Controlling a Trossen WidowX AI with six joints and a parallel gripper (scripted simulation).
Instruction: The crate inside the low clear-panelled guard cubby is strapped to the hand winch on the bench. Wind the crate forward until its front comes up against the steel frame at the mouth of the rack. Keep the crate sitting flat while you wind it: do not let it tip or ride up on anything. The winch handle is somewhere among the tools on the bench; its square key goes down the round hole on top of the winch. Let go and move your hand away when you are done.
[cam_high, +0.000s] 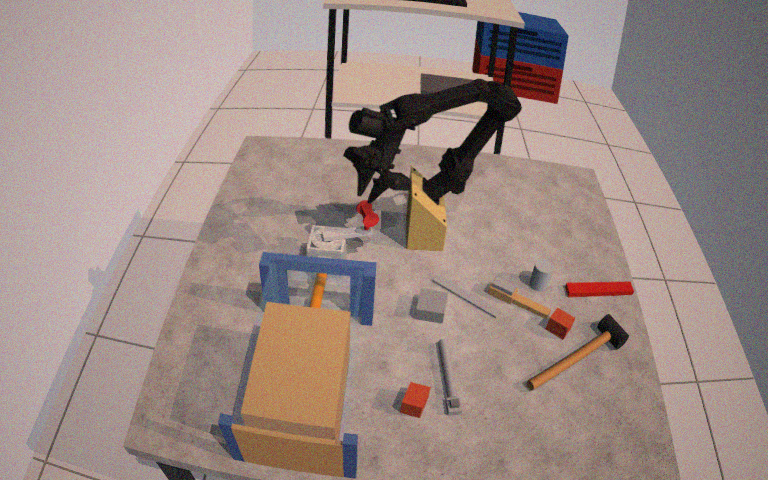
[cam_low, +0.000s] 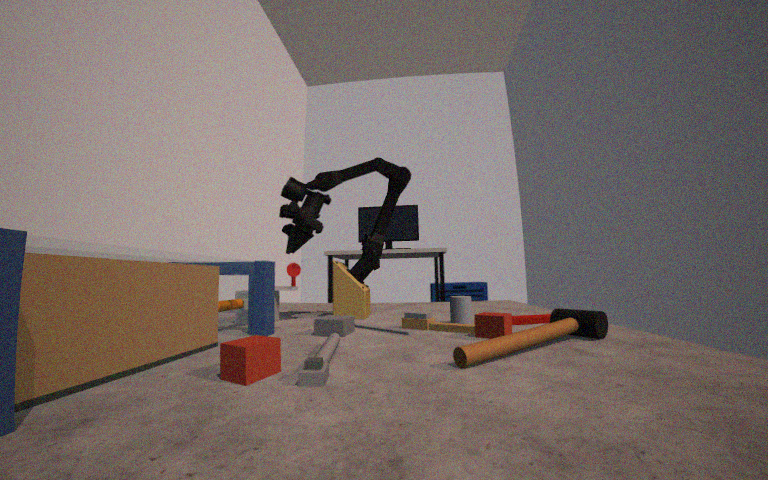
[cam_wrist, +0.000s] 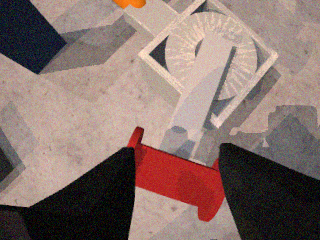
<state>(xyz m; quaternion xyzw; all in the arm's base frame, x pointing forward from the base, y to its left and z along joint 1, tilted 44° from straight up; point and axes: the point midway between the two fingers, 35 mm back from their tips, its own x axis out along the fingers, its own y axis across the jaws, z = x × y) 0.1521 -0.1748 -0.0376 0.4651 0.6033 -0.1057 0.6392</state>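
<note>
Right now the red knob is 6 cm below my gripper tip, 1 cm to the left of it and 1 cm behind it. Round my gripper tip: grey winch: 17 cm below, 9 cm to the right, 1 cm ahead; grey crank arm: 9 cm below, 3 cm to the right; blue frame: 19 cm ahead, 9 cm below, 8 cm to the right.
</note>
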